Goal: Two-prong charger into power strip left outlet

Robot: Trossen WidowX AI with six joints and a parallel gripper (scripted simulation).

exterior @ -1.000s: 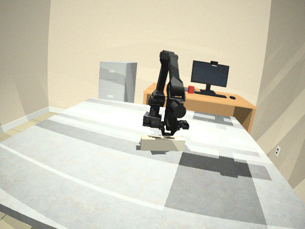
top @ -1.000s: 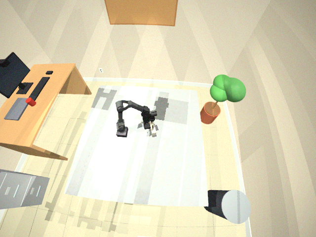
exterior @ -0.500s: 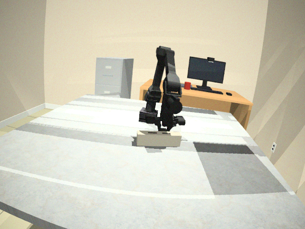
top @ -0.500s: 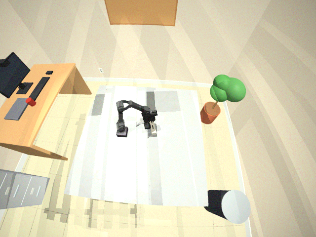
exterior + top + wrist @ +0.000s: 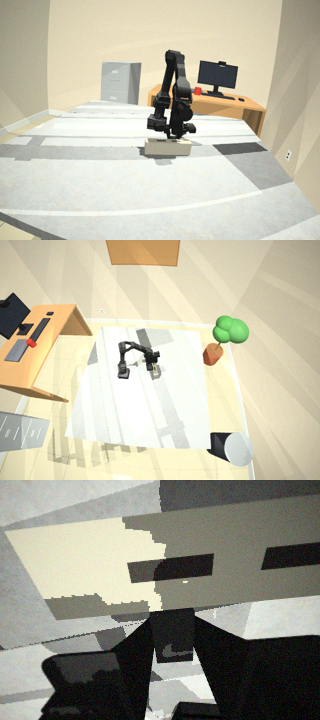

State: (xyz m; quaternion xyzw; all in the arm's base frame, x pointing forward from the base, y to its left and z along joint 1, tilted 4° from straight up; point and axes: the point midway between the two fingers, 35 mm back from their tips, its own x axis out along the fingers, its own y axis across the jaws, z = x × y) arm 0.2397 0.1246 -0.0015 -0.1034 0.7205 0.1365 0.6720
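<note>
The two-prong charger is 2 cm ahead of my gripper tip, 1 cm to the left of it and 1 cm above it.
</note>
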